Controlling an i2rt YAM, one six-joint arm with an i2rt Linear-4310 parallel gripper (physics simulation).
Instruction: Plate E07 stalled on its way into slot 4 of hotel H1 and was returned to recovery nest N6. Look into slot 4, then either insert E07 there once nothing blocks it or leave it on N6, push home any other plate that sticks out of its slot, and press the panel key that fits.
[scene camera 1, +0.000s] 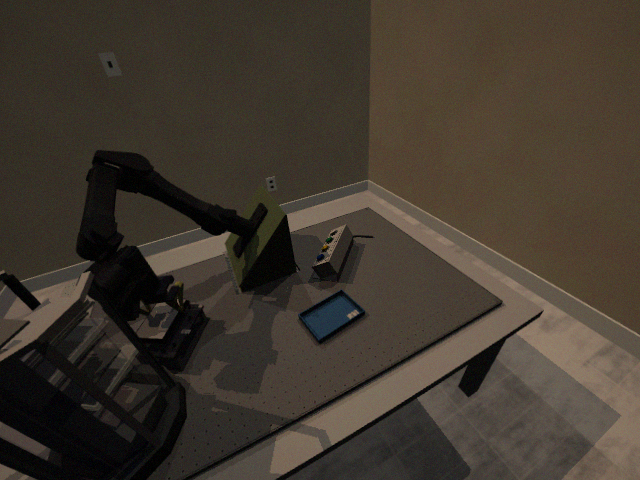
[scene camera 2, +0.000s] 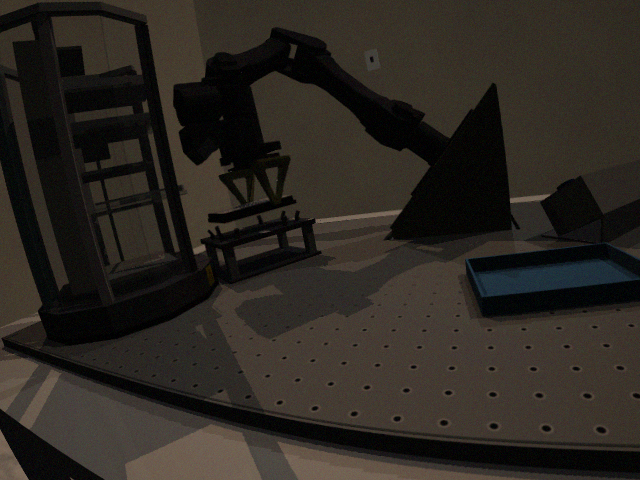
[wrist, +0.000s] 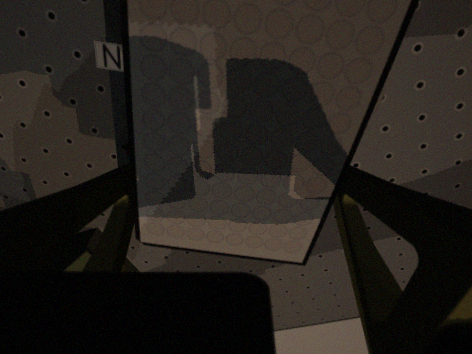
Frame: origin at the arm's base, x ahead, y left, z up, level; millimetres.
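Seen in the pictures: gripper, fingertip midpoint: (scene camera 1: 167, 313) (scene camera 2: 262, 207) (wrist: 235, 175); arm's base, link origin: (scene camera 1: 250, 230) (scene camera 2: 445, 155).
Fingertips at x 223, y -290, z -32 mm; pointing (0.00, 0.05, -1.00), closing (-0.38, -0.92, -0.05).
Note:
Pixels of each thing's top centre, then the offset from my fingertips to it. Level surfaces: height alone.
- Plate E07, top centre: (wrist: 241, 147) (scene camera 2: 249, 203) (scene camera 1: 160, 316) 19 mm ahead, 11 mm right, 12 mm up
- recovery nest N6, top centre: (wrist: 237, 110) (scene camera 2: 253, 219) (scene camera 1: 166, 323) 20 mm ahead, 9 mm right, 16 mm down
- Hotel H1, top centre: (scene camera 2: 74, 36) 202 mm ahead, 123 mm right, 302 mm up
- key panel, top centre: (scene camera 2: 607, 165) (scene camera 1: 333, 240) 64 mm back, 531 mm left, 8 mm down
- shallow blue tray, top centre: (scene camera 2: 554, 266) (scene camera 1: 331, 312) 155 mm ahead, 402 mm left, 75 mm down
- perforated mat, surface height: 92 mm down
Plate E07 (scene camera 2: 250, 210) (wrist: 256, 31) is a flat pale well plate with a dark rim. My gripper (scene camera 2: 257, 190) (wrist: 235, 175) (scene camera 1: 177, 292) is shut on it across its width and holds it tilted, a little above recovery nest N6 (scene camera 2: 261, 227) (wrist: 119, 116), a low dark stand with pins. One "N" label of the nest shows beside the plate in the wrist view. Hotel H1 (scene camera 2: 166, 157) (scene camera 1: 151, 438) stands just left of the nest as a tall dark rack. Its slots are too dark to read. The key panel (scene camera 1: 332, 250) with coloured buttons lies far off on the mat.
A green-faced wedge stand (scene camera 1: 261, 243) (scene camera 2: 466, 181) sits behind the arm's forearm. A shallow blue tray (scene camera 1: 331, 315) (scene camera 2: 518, 286) lies mid-table. The perforated mat (scene camera 1: 390, 295) (scene camera 2: 375, 352) covers most of the table top.

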